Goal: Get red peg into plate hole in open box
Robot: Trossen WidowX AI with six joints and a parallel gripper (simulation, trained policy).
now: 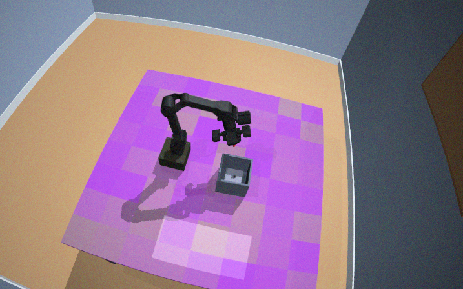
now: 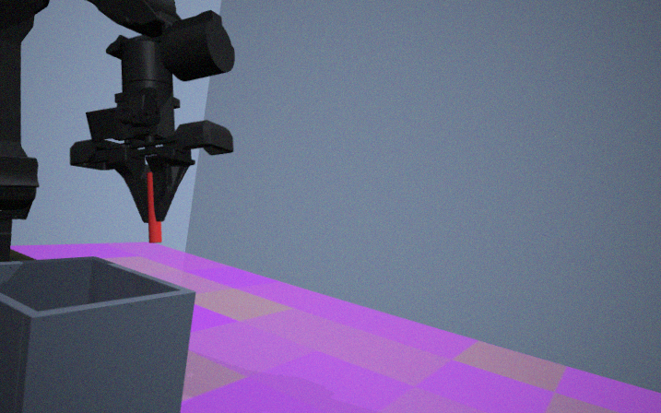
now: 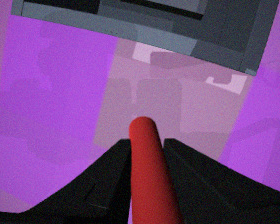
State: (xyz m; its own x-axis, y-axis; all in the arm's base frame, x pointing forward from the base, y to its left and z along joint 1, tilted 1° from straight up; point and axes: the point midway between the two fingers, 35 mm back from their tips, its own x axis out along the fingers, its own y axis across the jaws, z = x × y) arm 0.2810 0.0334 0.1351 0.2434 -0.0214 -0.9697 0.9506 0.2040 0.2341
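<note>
My gripper tip is now 14 cm above the plate, 12 cm to the left of it and 3 cm short of it. From my gripper tip the other things lie so: red peg 2 cm above.
</note>
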